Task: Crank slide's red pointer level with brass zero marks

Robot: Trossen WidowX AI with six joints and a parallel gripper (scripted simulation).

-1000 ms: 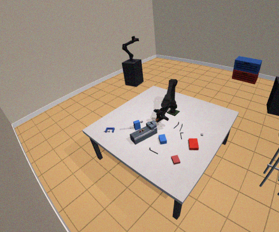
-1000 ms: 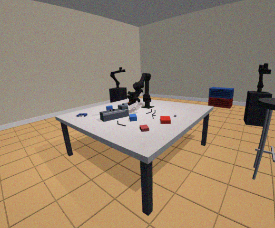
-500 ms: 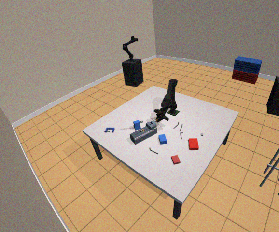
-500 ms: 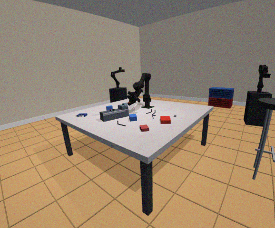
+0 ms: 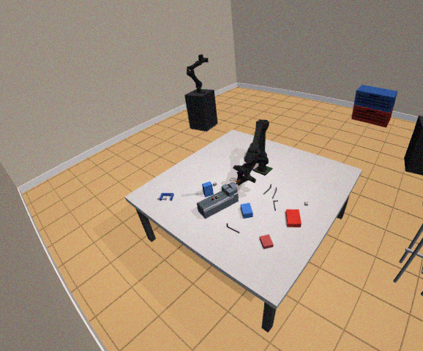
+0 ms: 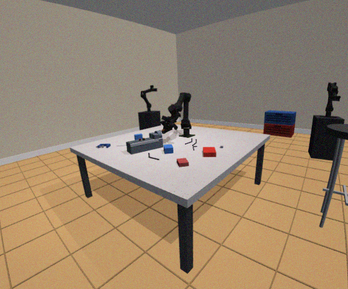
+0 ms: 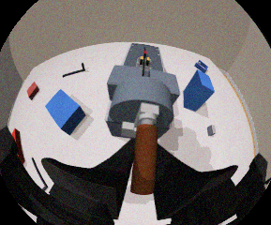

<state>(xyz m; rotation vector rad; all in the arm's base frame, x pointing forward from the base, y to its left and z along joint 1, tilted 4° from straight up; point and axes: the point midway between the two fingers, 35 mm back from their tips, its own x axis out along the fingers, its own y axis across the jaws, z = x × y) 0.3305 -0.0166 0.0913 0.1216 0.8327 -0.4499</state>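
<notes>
My gripper tip is 2 cm past the brown crank handle, 1 cm to the right of it and 2 cm below it. From my gripper tip the other things lie so: red pointer 18 cm ahead, 8 cm to the right, 1 cm below.
</notes>
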